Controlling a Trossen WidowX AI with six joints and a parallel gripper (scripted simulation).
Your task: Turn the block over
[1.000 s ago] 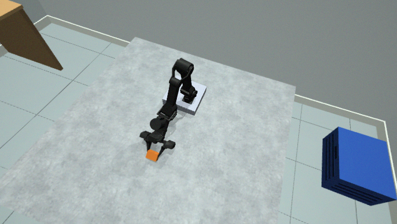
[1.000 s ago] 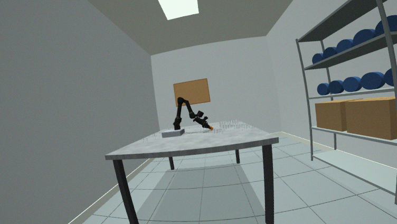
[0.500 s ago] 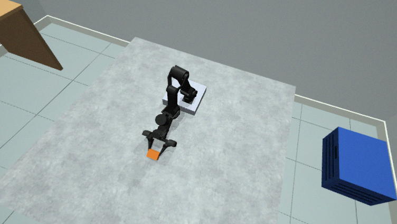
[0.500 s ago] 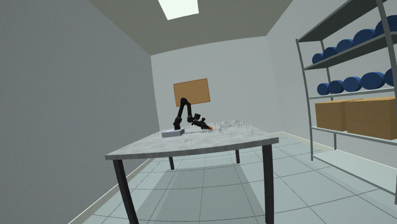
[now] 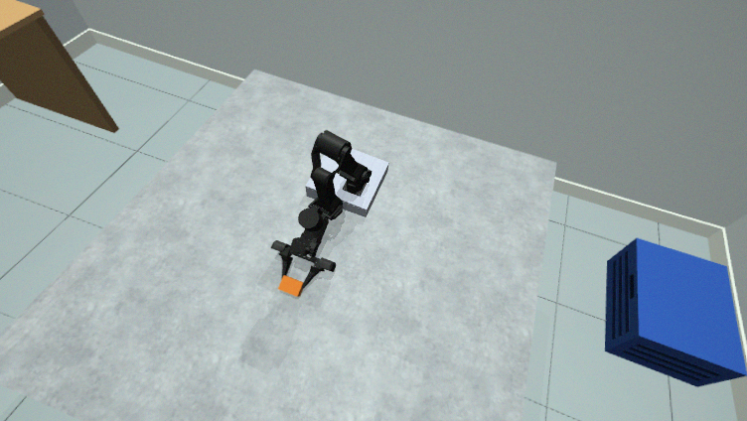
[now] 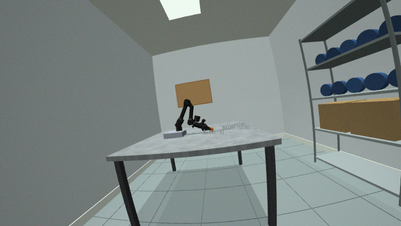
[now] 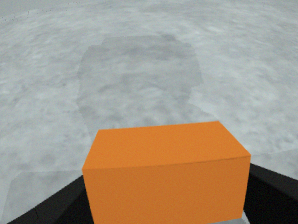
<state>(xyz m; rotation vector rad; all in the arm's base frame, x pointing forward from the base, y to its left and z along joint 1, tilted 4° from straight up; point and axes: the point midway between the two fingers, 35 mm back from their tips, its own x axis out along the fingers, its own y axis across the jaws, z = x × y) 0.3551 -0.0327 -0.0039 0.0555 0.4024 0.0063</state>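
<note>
The orange block lies 10 mm below my gripper tip.
</note>
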